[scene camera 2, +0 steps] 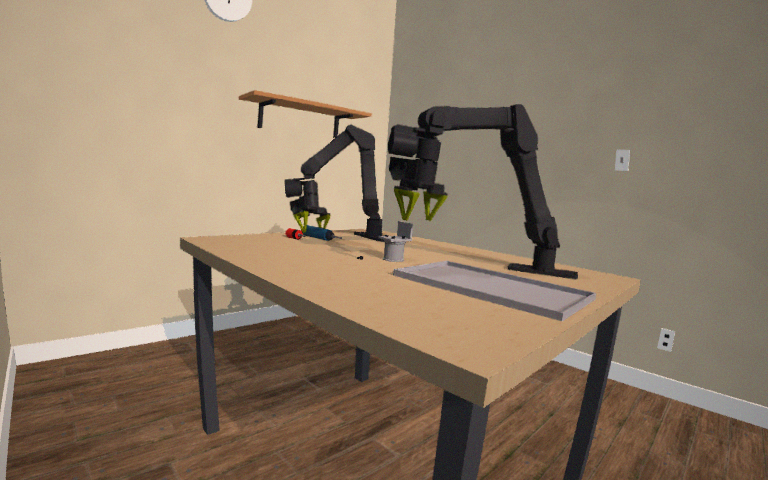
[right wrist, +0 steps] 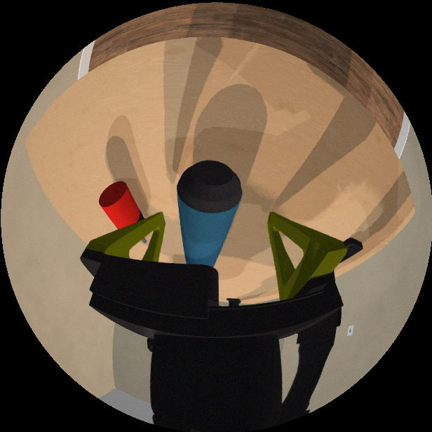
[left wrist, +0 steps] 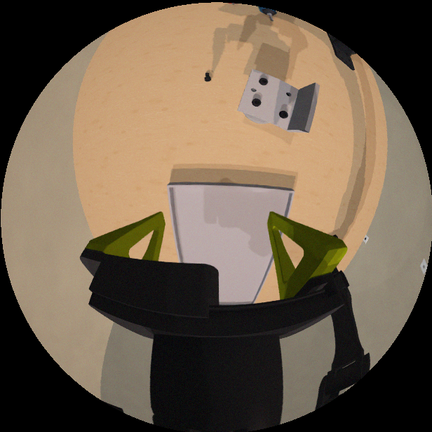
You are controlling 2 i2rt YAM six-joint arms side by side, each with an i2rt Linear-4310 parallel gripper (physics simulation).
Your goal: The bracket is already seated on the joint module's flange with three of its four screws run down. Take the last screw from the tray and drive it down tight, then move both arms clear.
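Where they show: left gripper, fingertip midpoint: (scene camera 2: 416, 220); right gripper, fingertip midpoint: (scene camera 2: 313, 233); left arm's base, link origin: (scene camera 2: 542, 272); right arm's base, link origin: (scene camera 2: 373, 237).
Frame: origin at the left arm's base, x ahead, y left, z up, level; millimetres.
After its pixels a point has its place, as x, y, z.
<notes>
The grey bracket (scene camera 2: 404, 229) @(117, -395, 90) (left wrist: 274, 106) sits on the joint module (scene camera 2: 394, 251) @(165, -400, 30), with three dark screw heads in its plate in the left wrist view. A loose black screw (scene camera 2: 359, 257) @(204, -491, 5) (left wrist: 207, 77) lies on the table beside it, outside the grey tray (scene camera 2: 492, 287) @(295, -90, 4) (left wrist: 190, 200). My left gripper (scene camera 2: 417, 219) @(239, -310, 132) (left wrist: 215, 217) is open and empty, high above the table near the bracket and tray. My right gripper (scene camera 2: 313, 228) @(-58, -849, 13) (right wrist: 215, 217) is open, low over the blue screwdriver (scene camera 2: 318, 232) @(-8, -791, 27) (right wrist: 207, 235); its handle shows between the spread fingers, not gripped.
A smaller red screwdriver (scene camera 2: 293, 233) @(59, -854, 22) (right wrist: 121, 207) lies beside the blue one, close to one right finger. The right arm's base (scene camera 2: 373, 228) @(-202, -666, 41) stands behind the bracket. The left arm's base (scene camera 2: 544, 263) @(31, 4, 32) stands behind the tray. A wooden shelf (scene camera 2: 305, 104) hangs on the wall.
</notes>
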